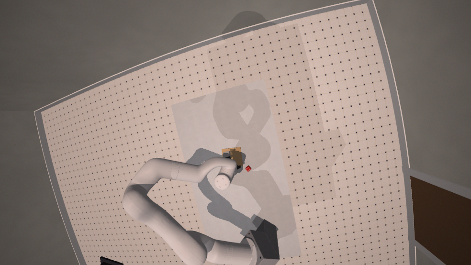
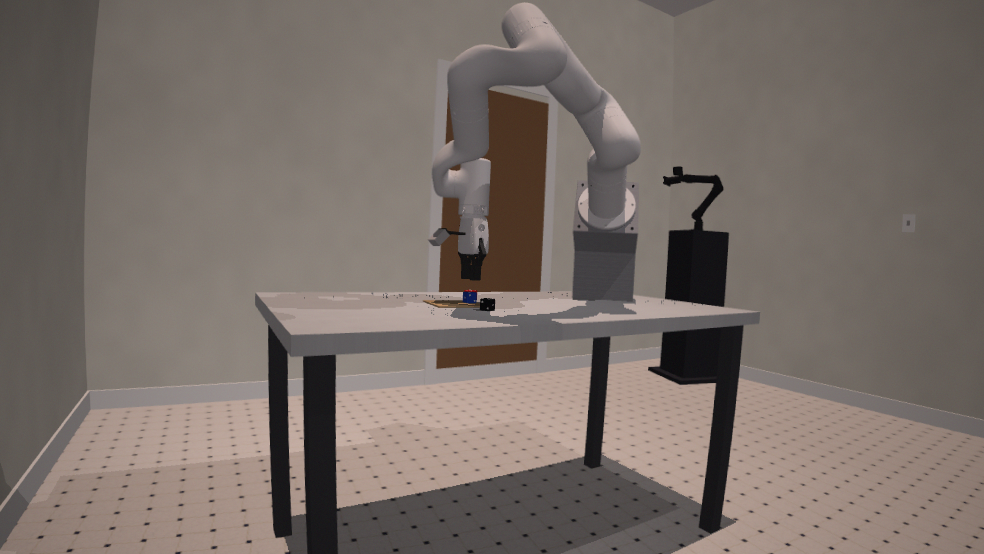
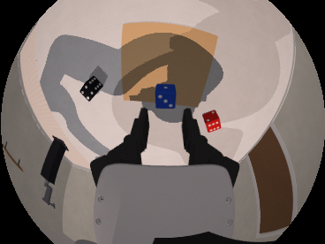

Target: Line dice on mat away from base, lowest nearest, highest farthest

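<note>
Now: the black die 130 mm to the left of my hand, 70 mm below it and 20 mm behind it. Also, from my hand: blue die (70 mm below); tan mat (90 mm below, 40 mm ahead, 10 mm to the left); red die (110 mm to the right, 70 mm below, 20 mm behind).
</note>
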